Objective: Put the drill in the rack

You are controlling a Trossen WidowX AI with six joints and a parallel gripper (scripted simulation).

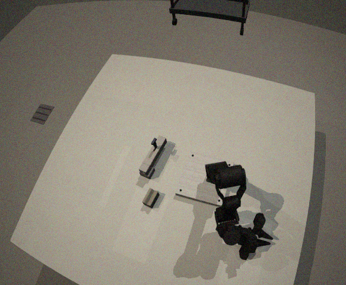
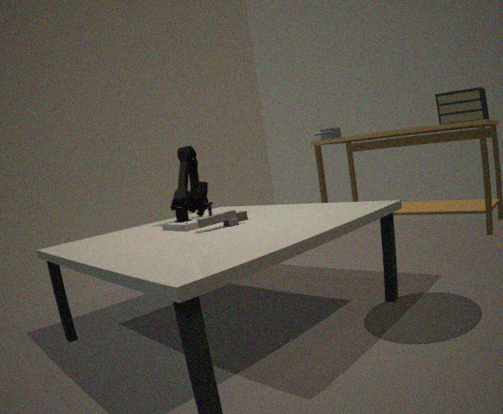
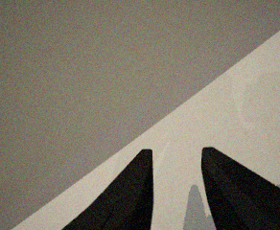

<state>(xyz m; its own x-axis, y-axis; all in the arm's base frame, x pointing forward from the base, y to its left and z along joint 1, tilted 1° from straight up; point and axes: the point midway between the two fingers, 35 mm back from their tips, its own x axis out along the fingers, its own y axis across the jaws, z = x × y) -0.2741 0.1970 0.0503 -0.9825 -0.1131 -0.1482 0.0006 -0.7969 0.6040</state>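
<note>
Right now the blue key is 590 mm ahead of my gripper tip, 210 mm to the right of it and 20 mm above it. Also, from my gripper tip: grey fixture block: 590 mm ahead, 180 mm to the right, 30 mm below; then rack: 520 mm ahead, 50 mm below, 10 mm to the right.
</note>
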